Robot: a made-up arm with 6 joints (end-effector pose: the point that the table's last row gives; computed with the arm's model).
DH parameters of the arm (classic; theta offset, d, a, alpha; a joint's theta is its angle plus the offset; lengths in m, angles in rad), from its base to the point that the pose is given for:
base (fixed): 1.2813 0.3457 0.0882 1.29
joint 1: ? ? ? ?
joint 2: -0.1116 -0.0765 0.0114 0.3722
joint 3: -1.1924 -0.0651 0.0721 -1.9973
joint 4: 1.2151 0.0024 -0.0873 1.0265
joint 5: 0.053 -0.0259 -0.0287 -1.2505
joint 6: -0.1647 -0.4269 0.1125 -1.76
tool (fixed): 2.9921 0.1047 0 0
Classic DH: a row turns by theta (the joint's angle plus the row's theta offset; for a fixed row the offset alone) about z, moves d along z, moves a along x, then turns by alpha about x.
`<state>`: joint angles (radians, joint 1 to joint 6).
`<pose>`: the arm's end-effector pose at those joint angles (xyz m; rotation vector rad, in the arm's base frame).
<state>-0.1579 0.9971 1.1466 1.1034 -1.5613 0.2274</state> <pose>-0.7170 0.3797 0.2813 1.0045 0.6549 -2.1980</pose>
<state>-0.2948 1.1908 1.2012 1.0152 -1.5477 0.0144</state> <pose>-0.7193 0.3990 0.2122 0.4819 0.1615 -2.2116</pose>
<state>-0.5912 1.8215 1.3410 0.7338 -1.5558 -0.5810</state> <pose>-0.7841 0.2789 0.0664 -1.0376 -0.9801 -1.5544</pose>
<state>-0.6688 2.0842 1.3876 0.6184 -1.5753 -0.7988</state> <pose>-0.8155 0.2046 0.0880 -1.5494 -1.2558 -1.0553</pose>
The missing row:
joint 1: 0.8649 -0.4406 -0.1591 -2.659
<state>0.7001 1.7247 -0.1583 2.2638 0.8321 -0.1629</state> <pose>-0.4666 -0.0225 0.0152 0.3275 -1.3186 -0.6355</pose>
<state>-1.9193 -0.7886 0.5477 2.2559 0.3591 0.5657</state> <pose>-0.5679 0.0346 0.7176 -0.6280 -0.4087 -0.7573</pose>
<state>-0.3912 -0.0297 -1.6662 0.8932 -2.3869 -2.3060</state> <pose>-0.3058 -0.1918 0.5915 0.1290 2.1555 -2.2125</pose>
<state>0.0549 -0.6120 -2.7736 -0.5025 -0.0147 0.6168</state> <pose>-0.5259 0.3175 0.4477 -0.1864 0.4075 -2.1666</pose>
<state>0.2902 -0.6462 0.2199 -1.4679 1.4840 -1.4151</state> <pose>-0.0567 -0.2057 0.2970 -0.1975 0.7124 0.1096</pose>
